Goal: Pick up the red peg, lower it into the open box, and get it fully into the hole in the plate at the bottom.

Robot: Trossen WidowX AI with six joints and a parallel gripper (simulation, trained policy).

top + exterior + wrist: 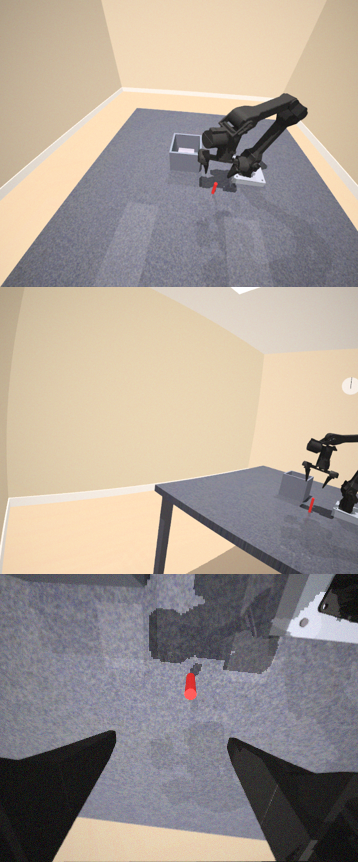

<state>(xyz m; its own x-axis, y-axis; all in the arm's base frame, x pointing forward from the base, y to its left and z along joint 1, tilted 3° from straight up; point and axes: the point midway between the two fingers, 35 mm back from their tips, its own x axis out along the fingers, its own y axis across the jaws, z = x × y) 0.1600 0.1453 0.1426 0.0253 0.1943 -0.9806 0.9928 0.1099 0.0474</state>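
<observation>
Right now my gripper tip is 1 cm past the red peg, 1 cm to the left of it and 11 cm above it. The rest, counted from my gripper tip: pale plate 17 cm ahead, 18 cm to the right, 11 cm below.
</observation>
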